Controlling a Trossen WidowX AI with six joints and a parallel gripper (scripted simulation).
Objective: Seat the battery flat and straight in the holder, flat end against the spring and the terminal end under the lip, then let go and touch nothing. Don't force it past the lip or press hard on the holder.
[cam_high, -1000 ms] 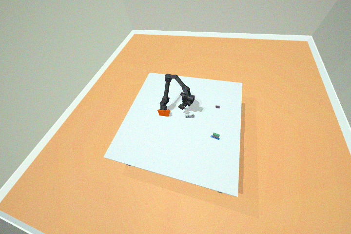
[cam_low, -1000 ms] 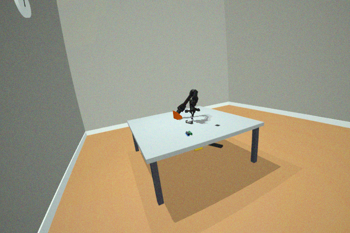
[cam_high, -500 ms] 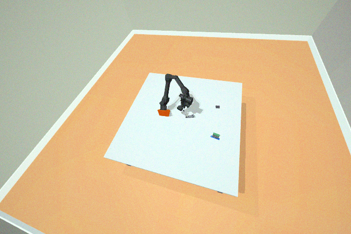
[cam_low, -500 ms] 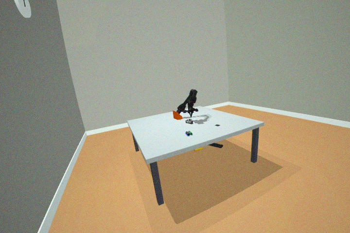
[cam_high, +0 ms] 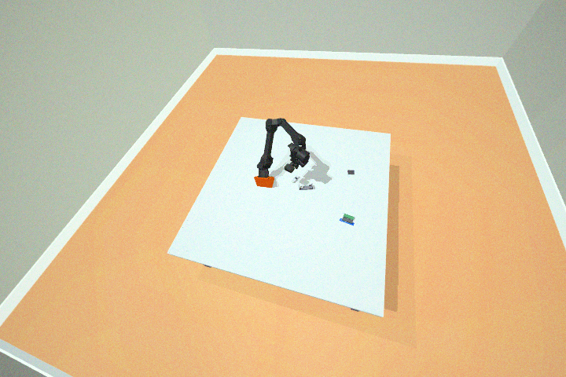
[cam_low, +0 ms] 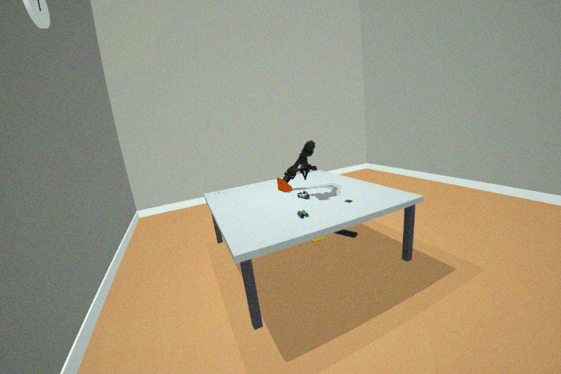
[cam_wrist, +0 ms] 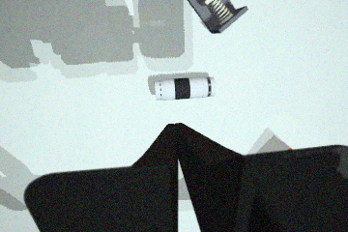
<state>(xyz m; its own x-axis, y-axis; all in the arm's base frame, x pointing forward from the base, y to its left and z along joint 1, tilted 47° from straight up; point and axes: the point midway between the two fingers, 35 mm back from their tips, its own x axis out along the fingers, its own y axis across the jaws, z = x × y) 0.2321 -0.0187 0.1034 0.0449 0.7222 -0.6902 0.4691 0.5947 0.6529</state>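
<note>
Right now my gripper tip is 10 mm past the white battery, 20 mm to the left of it and 100 mm above it. From my gripper tip the other things lie so: dark square (380 mm ahead, 90 mm to the left, 110 mm below); yellow screwdriver (380 mm ahead, 150 mm to the right, 300 mm below).
</note>
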